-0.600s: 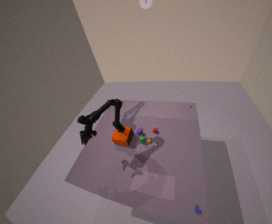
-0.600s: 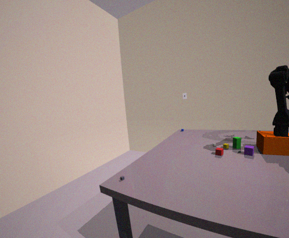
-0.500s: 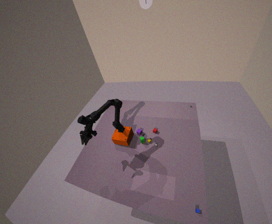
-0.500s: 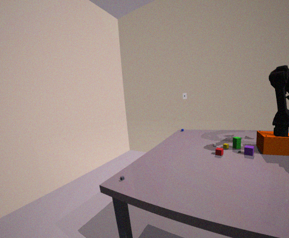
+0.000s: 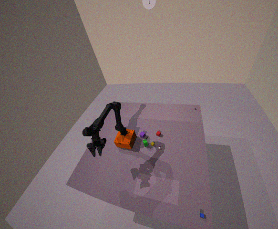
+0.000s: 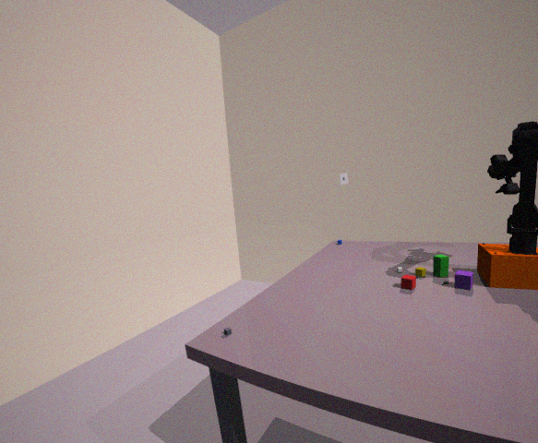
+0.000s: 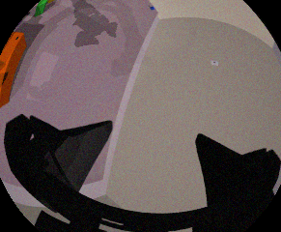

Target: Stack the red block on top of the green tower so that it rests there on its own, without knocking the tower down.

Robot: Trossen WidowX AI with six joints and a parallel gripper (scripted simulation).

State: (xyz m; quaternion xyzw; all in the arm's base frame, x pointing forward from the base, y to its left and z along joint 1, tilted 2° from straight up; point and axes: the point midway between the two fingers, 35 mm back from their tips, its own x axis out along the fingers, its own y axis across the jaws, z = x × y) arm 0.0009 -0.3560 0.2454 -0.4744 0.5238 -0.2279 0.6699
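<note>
Now: gripper tip 51 cm to the right of the red block, 35 cm short of it and 31 cm above it. Round my gripper tip: blue cube: 80 cm ahead, 32 cm below, 14 cm to the right; then yellow block: 37 cm to the left, 31 cm below, 31 cm ahead; then purple block: 46 cm to the left, 30 cm below, 18 cm ahead.
</note>
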